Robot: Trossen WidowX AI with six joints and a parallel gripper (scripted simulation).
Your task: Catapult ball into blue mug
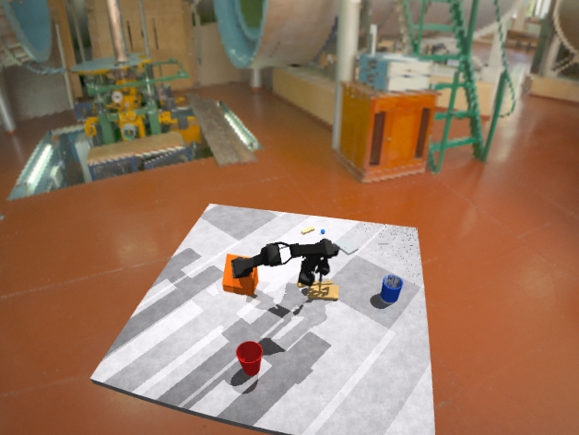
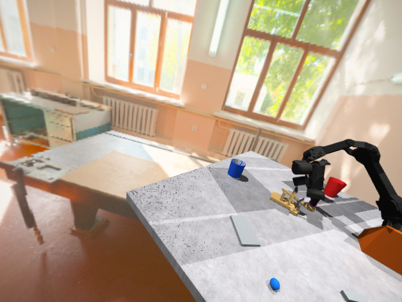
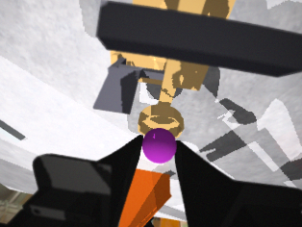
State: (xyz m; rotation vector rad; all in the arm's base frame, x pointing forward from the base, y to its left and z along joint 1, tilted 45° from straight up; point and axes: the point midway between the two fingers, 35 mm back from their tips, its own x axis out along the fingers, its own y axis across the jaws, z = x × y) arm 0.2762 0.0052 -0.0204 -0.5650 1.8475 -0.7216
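Right now the purple ball is right at my gripper tip. The rest, counted from my gripper tip: blue mug (41 cm ahead, 3 cm to the left, 4 cm below); then grey flat plate (18 cm ahead, 36 cm to the left, 7 cm below); then wooden catapult (7 cm ahead, 2 cm to the left, 2 cm below).
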